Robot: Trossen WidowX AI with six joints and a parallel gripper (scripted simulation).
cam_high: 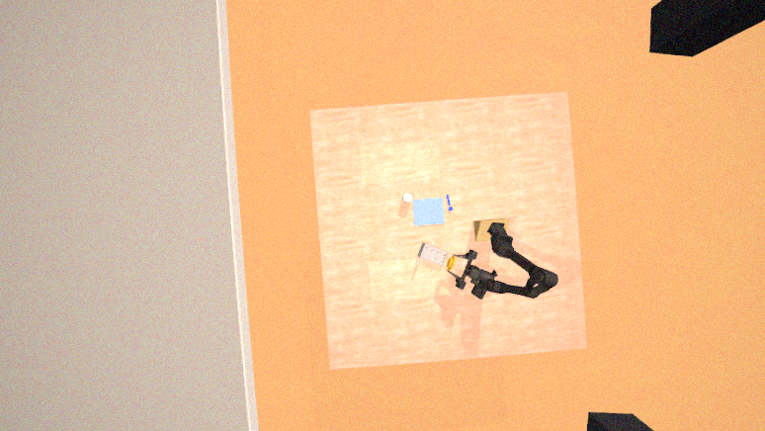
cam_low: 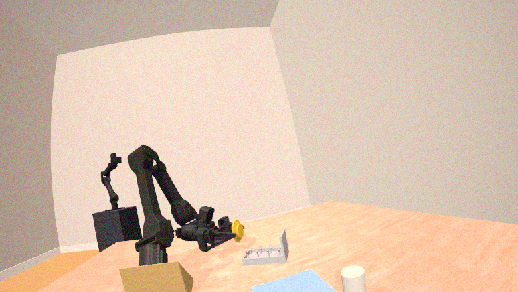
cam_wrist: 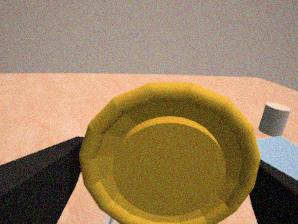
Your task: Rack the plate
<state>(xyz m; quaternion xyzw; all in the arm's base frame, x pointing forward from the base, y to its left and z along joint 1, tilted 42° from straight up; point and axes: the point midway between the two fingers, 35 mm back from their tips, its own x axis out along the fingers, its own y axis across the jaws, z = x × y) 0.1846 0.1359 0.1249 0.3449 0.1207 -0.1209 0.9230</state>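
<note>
Now: gripper tip 6 cm short of the grey dish rack, 2 cm to the left of it and 8 cm above it. From my gripper tip the other things lie so: blue spoon (27 cm to the right, 10 cm below); yellow plate (1 cm behind); light blue mat (10 cm ahead, 23 cm to the right, 10 cm below).
</note>
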